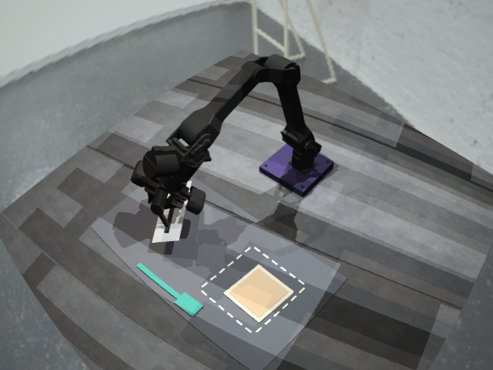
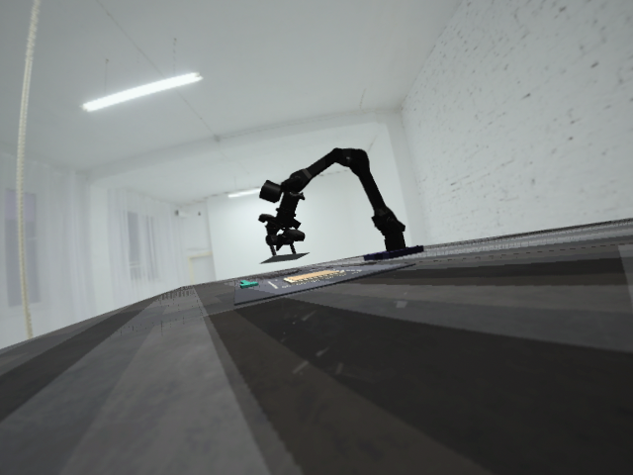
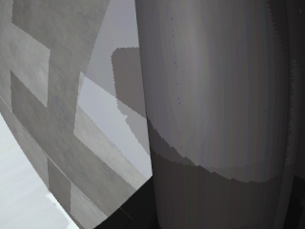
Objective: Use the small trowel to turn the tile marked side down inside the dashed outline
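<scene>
My gripper tip is now 2 cm to the right of the black-handled trowel and 2 cm past it. The rest, counted from my gripper tip: tile: 32 cm to the left, 9 cm below, 6 cm behind; then teal trowel: 18 cm to the left, 10 cm ahead, 9 cm below; then grey mat: 14 cm to the left, 12 cm below, 4 cm behind.
</scene>
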